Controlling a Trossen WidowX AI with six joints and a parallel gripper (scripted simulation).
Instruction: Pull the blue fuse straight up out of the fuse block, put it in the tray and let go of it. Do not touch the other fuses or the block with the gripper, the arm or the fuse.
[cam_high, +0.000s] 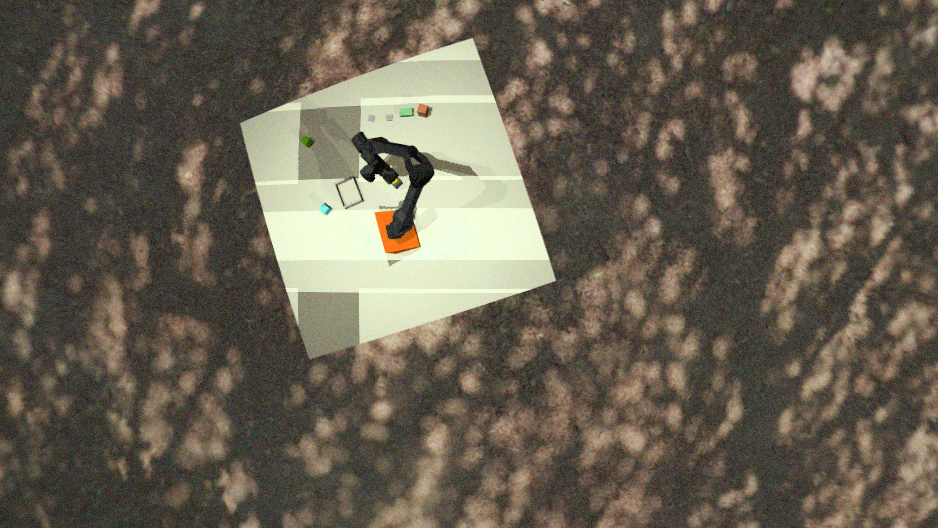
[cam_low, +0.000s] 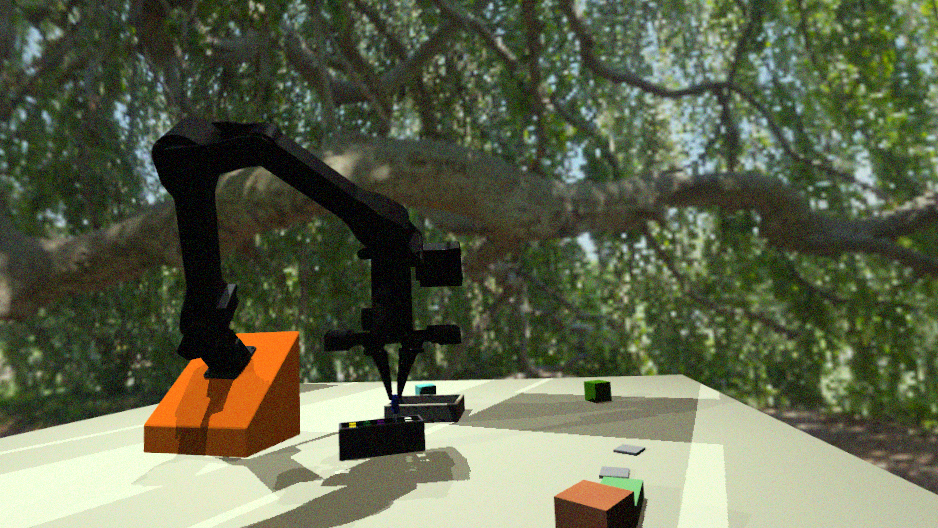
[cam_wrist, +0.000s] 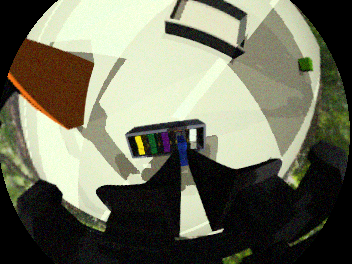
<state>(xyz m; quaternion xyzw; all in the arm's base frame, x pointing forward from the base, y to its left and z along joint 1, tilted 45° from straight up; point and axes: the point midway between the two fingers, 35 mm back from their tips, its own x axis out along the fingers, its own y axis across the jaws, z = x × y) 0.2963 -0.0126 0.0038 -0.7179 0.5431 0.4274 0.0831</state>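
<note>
Right now my gripper tip is 4 cm above the purple fuse, 2 cm past it and 1 cm to the left of it. From my gripper tip the other things lie so: blue fuse 1 cm below; then yellow fuse 5 cm behind, 4 cm below, 3 cm to the right; then green fuse 4 cm below, 3 cm behind, 2 cm to the right.
</note>
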